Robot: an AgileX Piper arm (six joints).
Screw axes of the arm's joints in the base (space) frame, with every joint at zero. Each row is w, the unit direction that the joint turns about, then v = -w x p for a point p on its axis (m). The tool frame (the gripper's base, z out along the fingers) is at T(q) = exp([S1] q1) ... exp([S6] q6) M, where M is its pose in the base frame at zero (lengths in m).
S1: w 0 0 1 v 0 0 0
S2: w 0 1 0 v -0.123 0 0
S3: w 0 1 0 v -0.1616 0 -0.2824
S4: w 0.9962 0 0.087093 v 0 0.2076 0
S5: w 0 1 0 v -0.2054 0 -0.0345
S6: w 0.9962 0 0.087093 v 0 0.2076 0
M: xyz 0.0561 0 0.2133 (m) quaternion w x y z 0.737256 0 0.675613 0
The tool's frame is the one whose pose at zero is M.
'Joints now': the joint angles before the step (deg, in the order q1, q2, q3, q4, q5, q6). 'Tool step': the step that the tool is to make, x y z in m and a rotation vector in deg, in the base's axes. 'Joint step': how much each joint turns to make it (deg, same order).
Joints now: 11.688 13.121 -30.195 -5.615 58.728 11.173
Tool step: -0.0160 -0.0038 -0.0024 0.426 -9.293 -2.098
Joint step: -3.082 -7.735 1.998 -0.007 -3.607 -1.253
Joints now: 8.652 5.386 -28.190 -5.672 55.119 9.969
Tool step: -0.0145 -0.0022 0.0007 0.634 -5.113 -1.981
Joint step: -2.013 -5.145 -0.004 0.007 -0.008 -0.064
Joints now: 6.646 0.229 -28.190 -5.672 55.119 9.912
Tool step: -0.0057 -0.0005 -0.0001 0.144 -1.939 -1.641
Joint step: -1.665 -1.961 -0.002 0.005 0.014 -0.063
